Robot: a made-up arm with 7 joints. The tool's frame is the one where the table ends. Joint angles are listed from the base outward.
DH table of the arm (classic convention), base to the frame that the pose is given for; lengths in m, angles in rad. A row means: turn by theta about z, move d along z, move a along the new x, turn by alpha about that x. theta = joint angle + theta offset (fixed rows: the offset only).
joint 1: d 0.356  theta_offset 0  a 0  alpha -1.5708
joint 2: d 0  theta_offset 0  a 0  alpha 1.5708
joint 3: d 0.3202  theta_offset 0  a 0.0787  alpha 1.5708
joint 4: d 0  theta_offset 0  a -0.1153  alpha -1.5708
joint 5: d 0.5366  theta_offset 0  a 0  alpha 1.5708
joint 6: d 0  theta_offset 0  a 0.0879  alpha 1.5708
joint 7: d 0  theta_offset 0  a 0  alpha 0
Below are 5 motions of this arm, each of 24 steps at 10 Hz.
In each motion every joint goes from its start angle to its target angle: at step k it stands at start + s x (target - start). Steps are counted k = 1, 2, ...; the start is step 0. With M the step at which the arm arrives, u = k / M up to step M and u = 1 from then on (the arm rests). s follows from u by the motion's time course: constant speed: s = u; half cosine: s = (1 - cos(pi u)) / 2; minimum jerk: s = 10 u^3 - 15 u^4 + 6 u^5.
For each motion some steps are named. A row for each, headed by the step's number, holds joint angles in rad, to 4 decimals.
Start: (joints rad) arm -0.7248 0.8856 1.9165 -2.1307 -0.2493 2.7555 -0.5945
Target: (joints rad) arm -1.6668 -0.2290 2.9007 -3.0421 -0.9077 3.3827 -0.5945
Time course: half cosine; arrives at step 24
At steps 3, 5, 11, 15, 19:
3: -0.7607 0.8432 1.9540 -2.1654 -0.2744 2.7794 -0.5945
5: -0.8221 0.7704 2.0182 -2.2249 -0.3173 2.8203 -0.5945
11: -1.1343 0.4010 2.3444 -2.5269 -0.5355 3.0282 -0.5945
15: -1.3760 0.1150 2.5969 -2.7608 -0.7045 3.1891 -0.5945
19: -1.5695 -0.1138 2.7990 -2.9479 -0.8397 3.3179 -0.5945

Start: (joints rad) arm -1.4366 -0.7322 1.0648 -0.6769 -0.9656 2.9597 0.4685
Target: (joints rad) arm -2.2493 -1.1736 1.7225 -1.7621 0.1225 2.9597 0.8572
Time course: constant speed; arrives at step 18
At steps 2, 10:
2: -1.5269 -0.7812 1.1379 -0.7975 -0.8447 2.9597 0.5117
10: -1.8881 -0.9774 1.4302 -1.2798 -0.3611 2.9597 0.6844

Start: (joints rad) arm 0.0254 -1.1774 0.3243 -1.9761 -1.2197 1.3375 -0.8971
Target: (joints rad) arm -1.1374 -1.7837 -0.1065 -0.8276 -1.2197 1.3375 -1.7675
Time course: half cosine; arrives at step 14
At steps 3, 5, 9, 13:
3: -0.1014 -1.2435 0.2773 -1.8508 -1.2197 1.3375 -0.9920
5: -0.3037 -1.3490 0.2024 -1.6510 -1.2197 1.3375 -1.1435
9: -0.8083 -1.6121 0.0154 -1.1527 -1.2197 1.3375 -1.5211
13: -1.1228 -1.7761 -0.1011 -0.8420 -1.2197 1.3375 -1.7566

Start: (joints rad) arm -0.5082 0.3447 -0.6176 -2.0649 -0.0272 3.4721 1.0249
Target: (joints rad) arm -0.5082 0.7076 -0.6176 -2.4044 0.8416 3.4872 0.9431
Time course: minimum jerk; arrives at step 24
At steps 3, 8, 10, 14, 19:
3: -0.5082 0.3505 -0.6176 -2.0703 -0.0133 3.4723 1.0236
8: -0.5082 0.4209 -0.6176 -2.1362 0.1551 3.4753 1.0077
10: -0.5082 0.4705 -0.6176 -2.1826 0.2739 3.4773 0.9965
14: -0.5082 0.5818 -0.6176 -2.2867 0.5405 3.4820 0.9715
19: -0.5082 0.6842 -0.6176 -2.3825 0.7855 3.4862 0.9484

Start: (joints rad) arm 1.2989 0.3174 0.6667 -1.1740 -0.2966 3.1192 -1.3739
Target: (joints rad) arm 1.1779 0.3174 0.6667 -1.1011 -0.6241 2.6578 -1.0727
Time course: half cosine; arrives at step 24
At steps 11, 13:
11: 1.2463 0.3174 0.6667 -1.1423 -0.4390 2.9186 -1.2430
13: 1.2305 0.3174 0.6667 -1.1328 -0.4817 2.8584 -1.2036

